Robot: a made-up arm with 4 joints.
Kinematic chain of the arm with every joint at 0, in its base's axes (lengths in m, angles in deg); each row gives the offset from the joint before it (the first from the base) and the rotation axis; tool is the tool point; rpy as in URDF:
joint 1: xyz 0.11 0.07 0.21 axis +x
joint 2: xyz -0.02 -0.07 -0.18 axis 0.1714 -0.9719 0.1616
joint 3: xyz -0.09 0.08 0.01 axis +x
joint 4: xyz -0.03 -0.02 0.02 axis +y
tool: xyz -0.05 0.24 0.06 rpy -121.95 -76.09 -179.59
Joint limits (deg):
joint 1: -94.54..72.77
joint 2: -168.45..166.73
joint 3: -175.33..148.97
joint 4: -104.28..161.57
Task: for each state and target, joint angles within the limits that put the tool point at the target. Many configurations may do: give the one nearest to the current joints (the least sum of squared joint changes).
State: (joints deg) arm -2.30 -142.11 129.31 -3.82
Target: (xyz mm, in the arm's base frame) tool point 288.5 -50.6 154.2
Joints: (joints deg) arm 5.86 -120.66 135.18 -9.63
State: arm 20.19 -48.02 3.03 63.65
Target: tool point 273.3 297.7 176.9
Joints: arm 28.70 -83.46 27.95 61.05
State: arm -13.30 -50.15 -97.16 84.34
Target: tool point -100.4 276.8 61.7
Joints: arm 18.19 -81.32 -76.36 74.14
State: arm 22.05 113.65 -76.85 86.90
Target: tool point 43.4 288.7 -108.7
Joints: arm -5.02 110.64 -35.90 39.16
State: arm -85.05 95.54 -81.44 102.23
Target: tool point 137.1 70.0 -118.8
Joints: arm -41.65 89.10 -59.36 85.42
